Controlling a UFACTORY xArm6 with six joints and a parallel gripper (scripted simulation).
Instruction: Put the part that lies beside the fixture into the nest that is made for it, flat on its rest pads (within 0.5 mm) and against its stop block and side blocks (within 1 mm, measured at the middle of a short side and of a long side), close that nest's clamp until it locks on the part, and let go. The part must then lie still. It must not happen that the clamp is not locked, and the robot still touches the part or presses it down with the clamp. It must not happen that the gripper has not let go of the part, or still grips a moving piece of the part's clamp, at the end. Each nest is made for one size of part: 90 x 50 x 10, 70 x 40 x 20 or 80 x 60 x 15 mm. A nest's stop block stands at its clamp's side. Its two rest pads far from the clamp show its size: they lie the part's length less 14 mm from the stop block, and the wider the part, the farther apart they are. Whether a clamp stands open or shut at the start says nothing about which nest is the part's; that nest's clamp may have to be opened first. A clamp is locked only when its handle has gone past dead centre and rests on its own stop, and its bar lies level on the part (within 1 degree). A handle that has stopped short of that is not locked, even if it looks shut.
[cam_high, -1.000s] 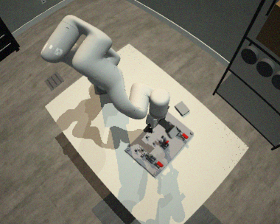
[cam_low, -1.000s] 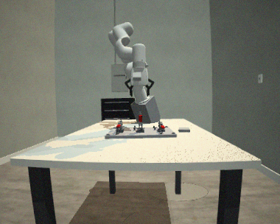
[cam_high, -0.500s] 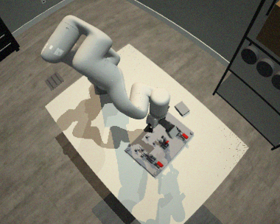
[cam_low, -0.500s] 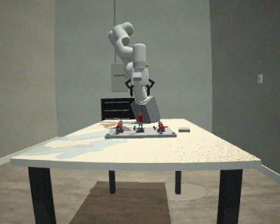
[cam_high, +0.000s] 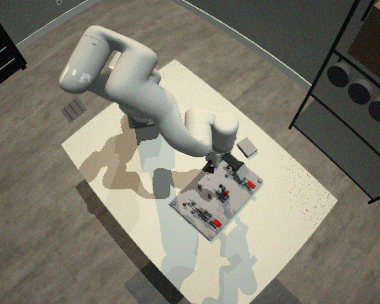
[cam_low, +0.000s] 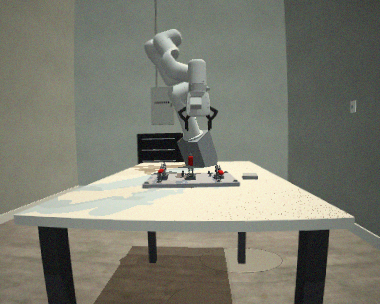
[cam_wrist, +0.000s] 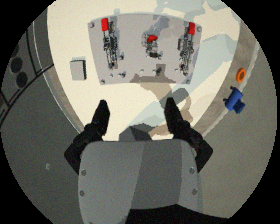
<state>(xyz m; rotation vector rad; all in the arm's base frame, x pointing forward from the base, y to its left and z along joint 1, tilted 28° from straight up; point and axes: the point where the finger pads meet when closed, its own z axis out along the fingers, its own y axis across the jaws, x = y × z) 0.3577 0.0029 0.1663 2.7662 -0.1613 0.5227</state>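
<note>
Now: hand 50 mm short of the grey block part, 210 mm to the right of it and 210 mm above it. Also, from my hand: grey fixture plate 40 mm ahead, 40 mm to the right, 210 mm below.
</note>
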